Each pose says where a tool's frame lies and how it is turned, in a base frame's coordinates. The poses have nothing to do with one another.
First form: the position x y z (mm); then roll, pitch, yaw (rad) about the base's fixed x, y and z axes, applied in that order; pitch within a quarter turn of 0, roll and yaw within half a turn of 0.
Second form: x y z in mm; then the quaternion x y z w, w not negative. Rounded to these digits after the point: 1 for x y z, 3 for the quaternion.
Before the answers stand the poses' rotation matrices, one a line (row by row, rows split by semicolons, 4 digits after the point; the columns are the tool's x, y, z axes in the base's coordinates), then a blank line. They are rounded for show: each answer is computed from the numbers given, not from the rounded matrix.
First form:
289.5 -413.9 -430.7 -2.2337 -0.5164 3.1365
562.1 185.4 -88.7 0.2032 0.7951 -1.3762
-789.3 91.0 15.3 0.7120 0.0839 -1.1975
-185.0 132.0 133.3 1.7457 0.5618 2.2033
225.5 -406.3 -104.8 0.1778 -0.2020 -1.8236
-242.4 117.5 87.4 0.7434 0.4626 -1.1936
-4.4 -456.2 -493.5 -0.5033 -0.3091 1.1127
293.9 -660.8 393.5 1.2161 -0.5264 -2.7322
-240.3 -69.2 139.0 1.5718 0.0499 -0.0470
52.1 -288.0 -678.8 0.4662 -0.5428 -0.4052
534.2 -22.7 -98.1 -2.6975 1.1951 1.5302
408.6 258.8 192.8 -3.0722 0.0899 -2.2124
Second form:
-0.8696 -0.3860 -0.3079; 0.0044 0.6174 -0.7867; 0.4938 -0.6854 -0.5352
0.1354 0.9888 -0.0628; -0.6870 0.0480 -0.7251; -0.7139 0.1413 0.6858
0.3634 0.7249 -0.5852; -0.9279 0.2251 -0.2973; -0.0838 0.6511 0.7544
-0.5003 -0.1698 0.8490; 0.6826 0.5260 0.5074; -0.5327 0.8334 -0.1473
-0.2450 0.9618 -0.1219; -0.9485 -0.2118 0.2354; 0.2006 0.1733 0.9642
0.3296 0.7957 -0.5082; -0.8320 -0.0097 -0.5547; -0.4463 0.6057 0.6588
0.4213 -0.7208 -0.5504; 0.8544 0.5190 -0.0257; 0.3042 -0.4595 0.8345
-0.7932 0.5705 -0.2132; -0.3442 -0.1311 0.9297; 0.5024 0.8108 0.3003
0.9977 0.0498 -0.0470; -0.0469 -0.0033 -0.9989; -0.0499 0.9988 -0.0010
0.7869 0.1388 -0.6012; -0.3375 0.9125 -0.2312; 0.5165 0.3849 0.7649
0.0149 0.8860 -0.4634; 0.3666 -0.4360 -0.8219; -0.9303 -0.1576 -0.3313
-0.5961 -0.7955 0.1092; -0.7979 0.6020 0.0303; -0.0898 -0.0691 -0.9936

289.5 -413.9 -430.7 0.110 -0.869 0.423 0.231
562.1 185.4 -88.7 0.317 0.238 -0.613 0.684
-789.3 91.0 15.3 0.310 -0.164 -0.540 0.765
-185.0 132.0 133.3 0.174 0.737 0.455 0.469
225.5 -406.3 -104.8 -0.025 -0.131 -0.778 0.614
-242.4 117.5 87.4 0.412 -0.022 -0.579 0.703
-4.4 -456.2 -493.5 -0.130 -0.257 0.473 0.833
293.9 -660.8 393.5 -0.097 -0.583 -0.746 0.307
-240.3 -69.2 139.0 0.707 0.001 -0.034 0.706
52.1 -288.0 -678.8 0.166 -0.300 -0.128 0.931
534.2 -22.7 -98.1 0.667 0.469 -0.522 0.249
408.6 258.8 192.8 -0.446 0.893 -0.011 0.056

